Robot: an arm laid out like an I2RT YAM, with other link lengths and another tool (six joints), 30 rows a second.
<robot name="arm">
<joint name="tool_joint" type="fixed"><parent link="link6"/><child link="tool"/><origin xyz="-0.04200 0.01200 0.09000" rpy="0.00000 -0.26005 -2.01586"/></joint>
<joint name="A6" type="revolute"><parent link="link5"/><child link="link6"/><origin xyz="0.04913 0.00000 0.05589" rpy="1.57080 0.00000 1.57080"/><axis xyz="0 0 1"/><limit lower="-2.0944" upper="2.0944"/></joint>
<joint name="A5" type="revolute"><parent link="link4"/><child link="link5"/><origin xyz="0.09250 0.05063 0.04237" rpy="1.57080 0.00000 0.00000"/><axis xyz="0 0 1"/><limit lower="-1.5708" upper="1.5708"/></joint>
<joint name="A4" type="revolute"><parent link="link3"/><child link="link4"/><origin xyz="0.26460 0.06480 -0.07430"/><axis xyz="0 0 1"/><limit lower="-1.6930" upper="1.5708"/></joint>
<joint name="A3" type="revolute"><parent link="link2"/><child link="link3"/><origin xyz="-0.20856 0.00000 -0.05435" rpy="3.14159 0.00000 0.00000"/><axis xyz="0 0 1"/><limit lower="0.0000" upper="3.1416"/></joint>
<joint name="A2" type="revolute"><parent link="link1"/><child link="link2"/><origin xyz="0.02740 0.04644 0.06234" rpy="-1.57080 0.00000 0.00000"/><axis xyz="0 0 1"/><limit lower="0.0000" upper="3.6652"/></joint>
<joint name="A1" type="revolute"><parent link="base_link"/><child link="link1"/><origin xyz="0.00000 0.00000 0.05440"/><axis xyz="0 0 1"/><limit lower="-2.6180" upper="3.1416"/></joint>
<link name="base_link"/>
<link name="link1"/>
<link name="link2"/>
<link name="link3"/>
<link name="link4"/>
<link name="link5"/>
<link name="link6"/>
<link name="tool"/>
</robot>
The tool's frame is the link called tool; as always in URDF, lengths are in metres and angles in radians.
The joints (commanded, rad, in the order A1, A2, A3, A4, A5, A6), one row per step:
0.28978 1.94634 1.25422 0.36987 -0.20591 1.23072
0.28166 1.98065 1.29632 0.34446 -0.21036 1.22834
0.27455 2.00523 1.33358 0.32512 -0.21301 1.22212
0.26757 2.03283 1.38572 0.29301 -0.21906 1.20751
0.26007 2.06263 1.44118 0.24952 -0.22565 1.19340
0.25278 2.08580 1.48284 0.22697 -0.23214 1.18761
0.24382 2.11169 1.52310 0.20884 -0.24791 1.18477
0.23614 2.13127 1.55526 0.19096 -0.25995 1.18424
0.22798 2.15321 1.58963 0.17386 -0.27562 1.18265
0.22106 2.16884 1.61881 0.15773 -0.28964 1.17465
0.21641 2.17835 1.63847 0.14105 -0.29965 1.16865
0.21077 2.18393 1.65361 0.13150 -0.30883 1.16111
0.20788 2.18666 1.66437 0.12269 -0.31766 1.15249
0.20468 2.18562 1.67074 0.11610 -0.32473 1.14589
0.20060 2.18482 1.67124 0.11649 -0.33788 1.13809
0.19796 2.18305 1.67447 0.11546 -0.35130 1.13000
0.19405 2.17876 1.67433 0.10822 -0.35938 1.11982
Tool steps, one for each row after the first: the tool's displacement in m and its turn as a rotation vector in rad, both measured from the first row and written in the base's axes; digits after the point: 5 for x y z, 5 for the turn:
0.00796 -0.00182 -0.00470 -0.00555 0.01622 -0.00315
0.01486 -0.00356 -0.00522 -0.01166 0.02004 -0.00576
0.02288 -0.00424 -0.00347 -0.02380 0.02123 -0.00228
0.03075 -0.00533 -0.00394 -0.03785 0.03263 0.00126
0.03739 -0.00704 -0.00246 -0.04134 0.03454 0.00205
0.04368 -0.00884 -0.00204 -0.03906 0.03819 0.00888
0.04859 -0.01084 -0.00182 -0.03643 0.04408 0.01273
0.05360 -0.01269 -0.00176 -0.03315 0.04910 0.01983
0.05735 -0.01412 -0.00044 -0.03516 0.04892 0.02875
0.05939 -0.01513 -0.00018 -0.03771 0.05320 0.03556
0.06131 -0.01686 0.00172 -0.04042 0.05027 0.04105
0.06195 -0.01716 0.00338 -0.04433 0.04749 0.04934
0.06226 -0.01801 0.00567 -0.04692 0.04396 0.05495
0.06182 -0.01879 0.00666 -0.04810 0.03924 0.06572
0.06124 -0.01865 0.00921 -0.04908 0.03202 0.07822
0.06048 -0.01995 0.01018 -0.05476 0.03051 0.08531

